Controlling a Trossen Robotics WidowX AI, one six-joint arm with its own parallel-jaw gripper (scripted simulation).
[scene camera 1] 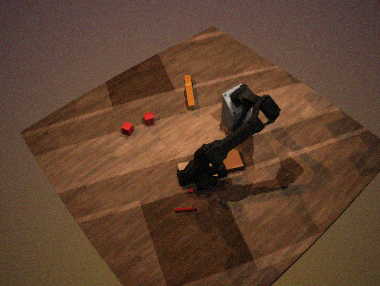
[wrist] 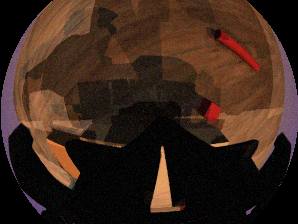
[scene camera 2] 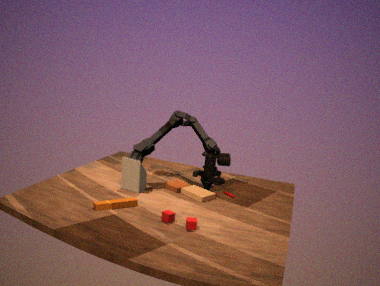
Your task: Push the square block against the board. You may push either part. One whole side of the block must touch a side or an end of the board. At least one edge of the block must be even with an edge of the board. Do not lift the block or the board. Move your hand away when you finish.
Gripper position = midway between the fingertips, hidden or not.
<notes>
In view: my gripper (wrist: 161, 120), a tan block (wrist: 104, 134) and an orange-brown square block (wrist: 56, 139).
</notes>
